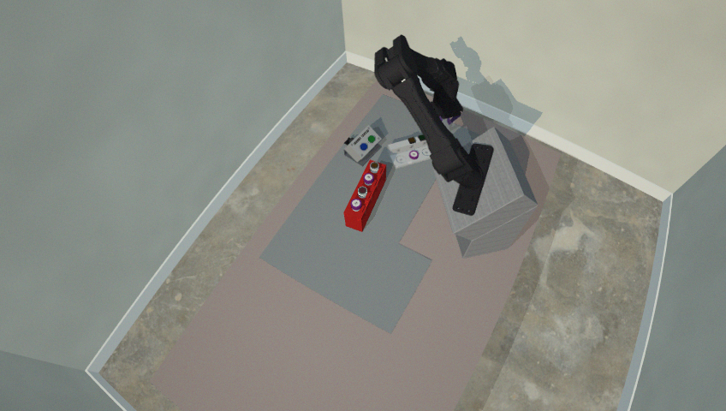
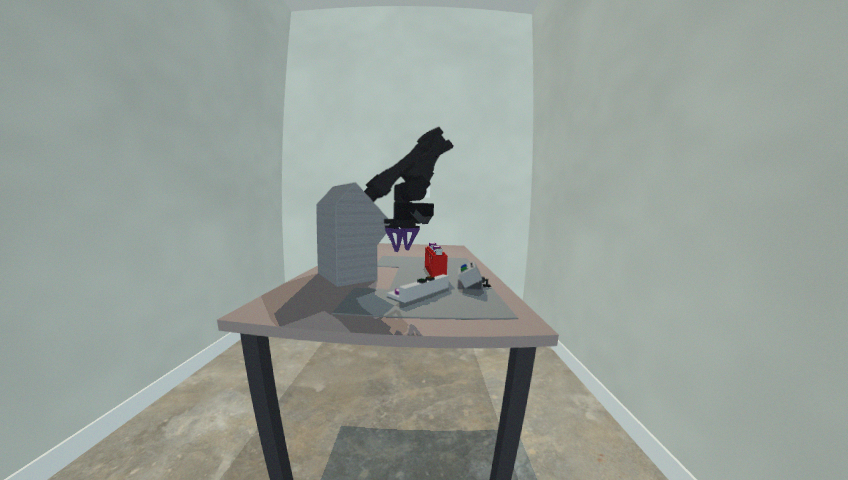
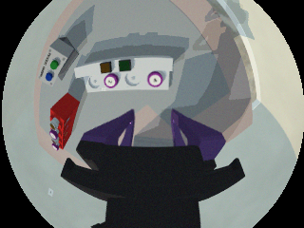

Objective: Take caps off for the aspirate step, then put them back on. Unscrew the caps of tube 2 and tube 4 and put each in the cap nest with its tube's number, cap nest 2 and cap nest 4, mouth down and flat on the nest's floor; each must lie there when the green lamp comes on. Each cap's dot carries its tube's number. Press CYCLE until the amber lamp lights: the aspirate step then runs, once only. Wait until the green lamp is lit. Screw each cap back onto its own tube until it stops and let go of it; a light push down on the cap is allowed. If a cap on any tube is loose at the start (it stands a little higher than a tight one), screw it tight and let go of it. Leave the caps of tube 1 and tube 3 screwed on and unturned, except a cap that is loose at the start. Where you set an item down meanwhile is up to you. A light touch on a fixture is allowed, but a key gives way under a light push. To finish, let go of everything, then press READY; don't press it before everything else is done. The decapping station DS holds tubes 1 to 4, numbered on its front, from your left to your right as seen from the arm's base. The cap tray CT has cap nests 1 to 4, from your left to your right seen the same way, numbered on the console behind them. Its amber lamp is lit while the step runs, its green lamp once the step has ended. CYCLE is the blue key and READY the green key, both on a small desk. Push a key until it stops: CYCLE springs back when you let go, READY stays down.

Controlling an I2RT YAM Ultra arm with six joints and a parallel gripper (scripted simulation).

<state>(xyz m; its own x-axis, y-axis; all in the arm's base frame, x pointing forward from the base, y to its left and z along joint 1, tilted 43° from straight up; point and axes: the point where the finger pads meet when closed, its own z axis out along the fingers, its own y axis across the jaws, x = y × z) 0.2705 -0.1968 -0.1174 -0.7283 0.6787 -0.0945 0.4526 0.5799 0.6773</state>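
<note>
Right now my hand is 20 cm to the right of the blue cycle key, 20 cm short of it and 9 cm above it. Round my hand: green ready key 20 cm ahead, 16 cm to the left, 9 cm below; then key desk 21 cm ahead, 18 cm to the left, 10 cm below.
</note>
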